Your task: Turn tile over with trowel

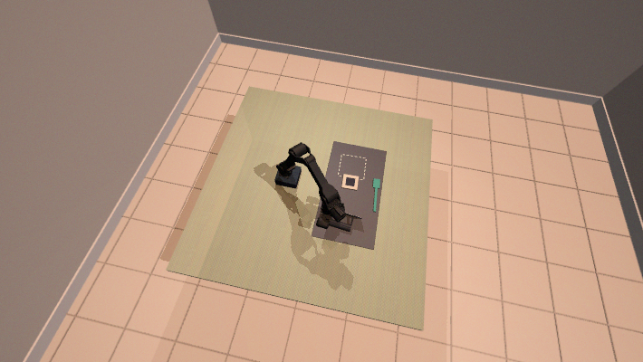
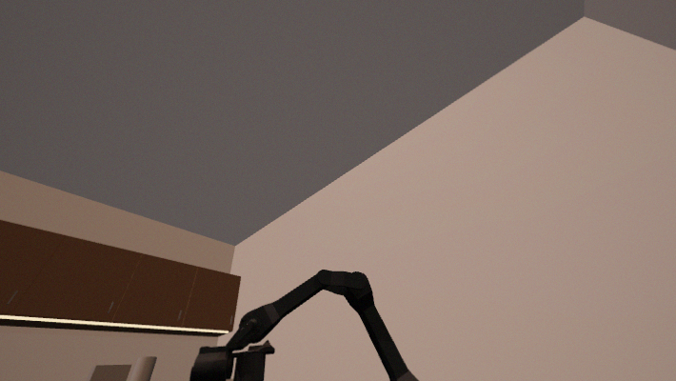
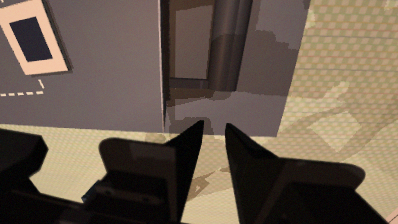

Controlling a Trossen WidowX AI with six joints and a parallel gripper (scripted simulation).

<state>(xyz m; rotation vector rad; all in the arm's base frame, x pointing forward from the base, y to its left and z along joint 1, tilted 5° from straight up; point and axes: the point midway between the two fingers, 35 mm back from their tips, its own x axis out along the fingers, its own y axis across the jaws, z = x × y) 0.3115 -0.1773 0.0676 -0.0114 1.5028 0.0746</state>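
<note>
The dark mat is 80 mm ahead of my gripper tip, 230 mm to the left of it and 90 mm below it. From my gripper tip the other things lie so: tile: 50 mm ahead, 280 mm to the left, 70 mm below; then teal flat tool: 210 mm ahead, 270 mm to the left, 70 mm below.
</note>
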